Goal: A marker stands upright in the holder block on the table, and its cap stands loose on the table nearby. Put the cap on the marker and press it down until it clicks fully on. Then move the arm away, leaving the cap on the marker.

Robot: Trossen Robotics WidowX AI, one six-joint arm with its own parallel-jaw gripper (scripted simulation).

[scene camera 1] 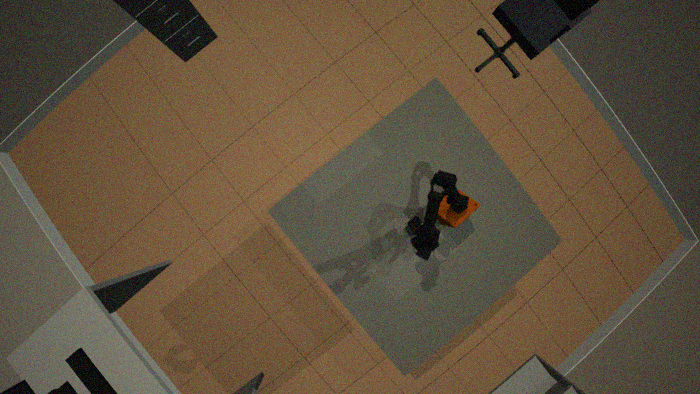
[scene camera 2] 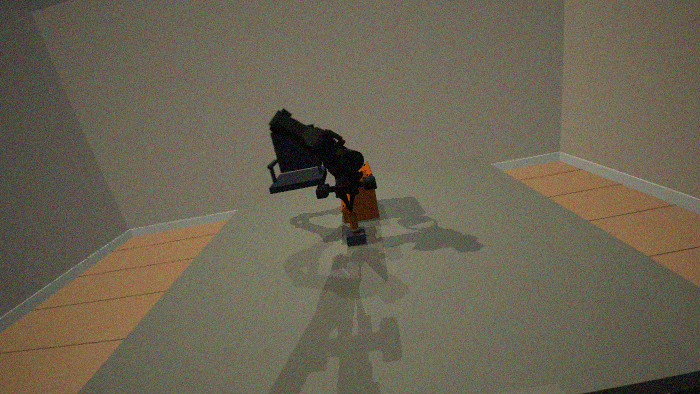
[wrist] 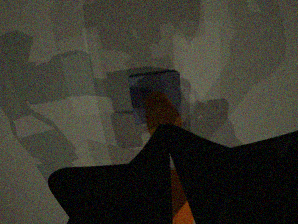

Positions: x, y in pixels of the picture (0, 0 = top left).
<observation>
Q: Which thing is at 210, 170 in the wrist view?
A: My gripper.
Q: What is my gripper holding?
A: Nothing.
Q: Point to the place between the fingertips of my gripper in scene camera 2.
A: At 351, 211
</observation>
